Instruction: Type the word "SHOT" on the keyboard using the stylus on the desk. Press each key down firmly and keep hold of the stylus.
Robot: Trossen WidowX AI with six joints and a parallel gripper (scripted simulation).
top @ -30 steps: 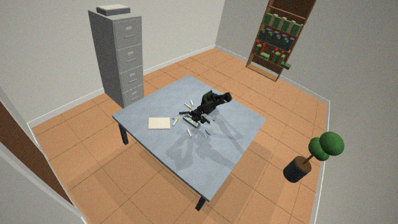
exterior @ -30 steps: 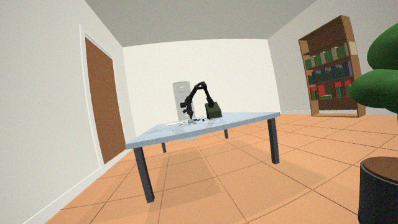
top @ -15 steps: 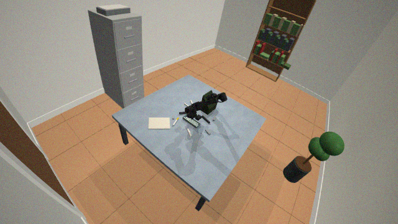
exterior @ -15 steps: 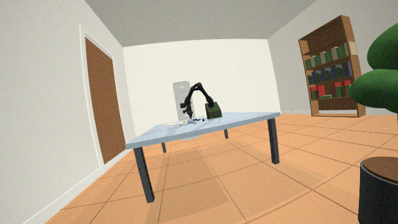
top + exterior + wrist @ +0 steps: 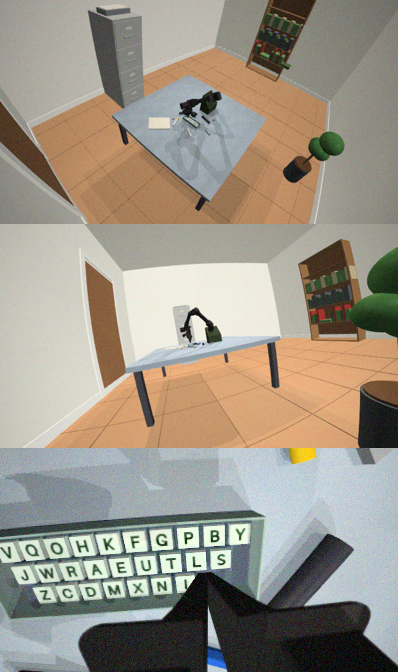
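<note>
My gripper tip is now 90 mm past the blue stylus, 40 mm to the right of it and 30 mm above it. The rest, counted from my gripper tip: cream notepad (260 mm ahead, 170 mm to the right, 40 mm below); grey block (130 mm to the right, 90 mm ahead, 40 mm below).
</note>
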